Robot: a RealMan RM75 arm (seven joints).
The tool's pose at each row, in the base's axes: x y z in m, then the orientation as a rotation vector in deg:
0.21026 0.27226 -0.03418 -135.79 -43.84 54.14
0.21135 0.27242 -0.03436 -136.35 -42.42 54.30
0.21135 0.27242 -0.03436 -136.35 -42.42 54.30
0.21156 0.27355 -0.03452 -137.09 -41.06 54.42
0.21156 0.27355 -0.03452 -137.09 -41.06 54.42
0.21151 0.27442 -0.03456 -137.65 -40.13 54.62
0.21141 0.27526 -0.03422 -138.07 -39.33 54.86
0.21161 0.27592 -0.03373 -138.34 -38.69 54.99
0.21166 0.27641 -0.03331 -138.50 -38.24 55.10
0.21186 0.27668 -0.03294 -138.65 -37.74 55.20
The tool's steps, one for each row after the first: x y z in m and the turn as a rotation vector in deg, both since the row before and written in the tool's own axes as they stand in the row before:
0.00085 0.00034 -0.00064 0.18 0.25 1.08
0.00000 0.00000 0.00000 0.00 0.00 0.00
0.00092 -0.00068 0.00020 -0.01 0.27 1.12
0.00000 0.00000 0.00000 0.00 0.00 0.00
0.00052 -0.00065 0.00026 -0.07 0.10 0.83
0.00028 -0.00087 0.00004 -0.02 0.03 0.70
0.00028 -0.00073 -0.00032 0.05 0.06 0.51
0.00011 -0.00061 -0.00020 0.05 0.03 0.35
0.00010 -0.00037 -0.00033 0.08 0.05 0.37

